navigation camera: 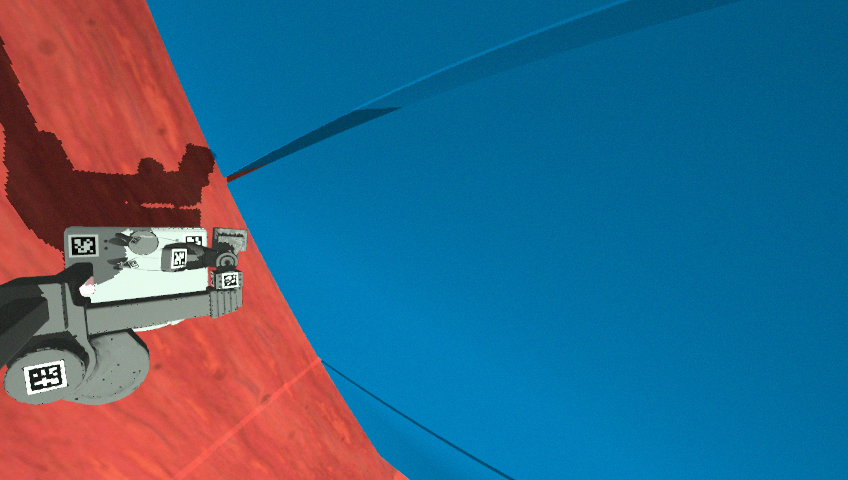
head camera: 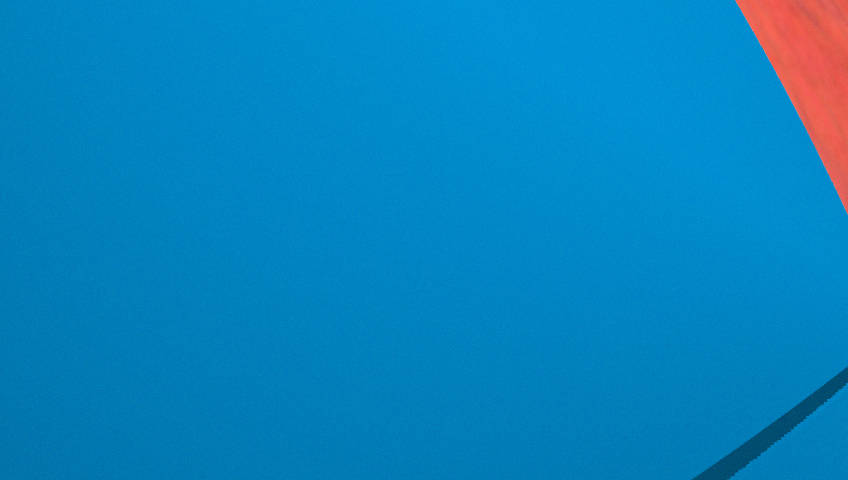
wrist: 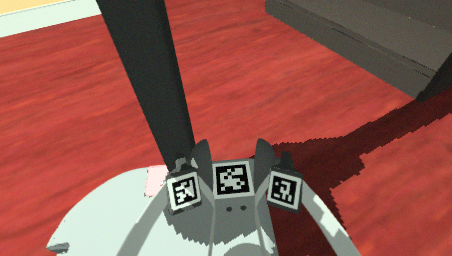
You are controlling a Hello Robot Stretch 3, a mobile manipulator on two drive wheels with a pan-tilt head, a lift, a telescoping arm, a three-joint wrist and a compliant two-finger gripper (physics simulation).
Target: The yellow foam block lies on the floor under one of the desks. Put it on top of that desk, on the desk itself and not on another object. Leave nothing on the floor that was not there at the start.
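Seen in the pictures: gripper, fingertip midpoint: (navigation camera: pixel 110 250) (wrist: pixel 232 156); robot's base, origin of the base link: (navigation camera: pixel 143 241).
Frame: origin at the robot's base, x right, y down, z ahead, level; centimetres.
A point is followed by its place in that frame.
Observation:
My gripper (navigation camera: pixel 119 252) @(y -31.7, x -6.4, z -0.6 cm) (wrist: pixel 232 156) @(y -31.7, x -6.4, z -0.6 cm) is open, with a gap between its fingertips. In the navigation view it is folded back over the robot's pale base (navigation camera: pixel 148 285) @(y -15.9, x 0.8, z -12.5 cm). In the wrist view the base and a tag on it show behind and between the fingers, and no object is held. The yellow foam block does not show in these views. No desk can be made out.
A large plain blue surface (head camera: pixel 416 237) @(y -105.4, x 35.2, z 1.9 cm) (navigation camera: pixel 565 237) @(y -117.1, x 33.6, z 5.3 cm) borders the red floor (navigation camera: pixel 238 428) @(y 0.0, x 25.7, z -81.2 cm) (wrist: pixel 300 100) @(y 0.0, x -46.5, z 24.2 cm). In the wrist view the black mast (wrist: pixel 150 80) @(y -36.1, x -11.6, z -6.8 cm) rises beside the fingers, a dark grey object (wrist: pixel 365 45) @(y -7.6, x -62.7, z 49.8 cm) stands upper right, and a pale strip (wrist: pixel 45 17) @(y -4.0, x -116.0, z -81.4 cm) runs upper left.

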